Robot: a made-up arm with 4 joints. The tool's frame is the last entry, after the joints.
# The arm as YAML. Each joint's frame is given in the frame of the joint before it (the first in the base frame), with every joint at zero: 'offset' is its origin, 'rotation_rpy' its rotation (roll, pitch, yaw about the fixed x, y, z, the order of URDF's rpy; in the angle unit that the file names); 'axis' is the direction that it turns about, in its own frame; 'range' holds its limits. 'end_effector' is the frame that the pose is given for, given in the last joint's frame.
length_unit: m
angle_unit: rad
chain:
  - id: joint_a
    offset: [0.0, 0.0, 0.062]
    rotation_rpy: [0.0, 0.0, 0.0]
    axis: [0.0, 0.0, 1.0]
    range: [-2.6, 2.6]
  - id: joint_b
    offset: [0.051, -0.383, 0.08]
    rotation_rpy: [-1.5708, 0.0, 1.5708]
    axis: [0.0, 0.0, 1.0]
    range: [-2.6, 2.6]
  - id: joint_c
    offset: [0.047, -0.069, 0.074]
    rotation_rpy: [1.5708, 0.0, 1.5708]
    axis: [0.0, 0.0, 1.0]
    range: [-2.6, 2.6]
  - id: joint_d
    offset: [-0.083, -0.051, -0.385]
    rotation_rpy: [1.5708, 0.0, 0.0]
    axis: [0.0, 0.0, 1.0]
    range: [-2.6, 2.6]
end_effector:
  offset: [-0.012, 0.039, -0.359]
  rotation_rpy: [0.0, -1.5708, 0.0]
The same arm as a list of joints. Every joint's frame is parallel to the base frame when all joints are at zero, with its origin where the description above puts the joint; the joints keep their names.
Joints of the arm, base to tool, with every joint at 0 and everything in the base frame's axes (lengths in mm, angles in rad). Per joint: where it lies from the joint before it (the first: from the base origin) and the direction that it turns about. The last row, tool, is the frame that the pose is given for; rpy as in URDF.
joint_a: axis +z offset 0 0 62
joint_b: axis -x offset 51 -383 80
joint_c: axis +y offset -74 47 69
joint_d: axis +x offset 51 -385 83
tool: offset -359 39 12 rpy 0 0 0
Joint limits (rad, base to tool): -2.6..2.6 -2.6..2.6 -2.6..2.6 -2.6..2.6

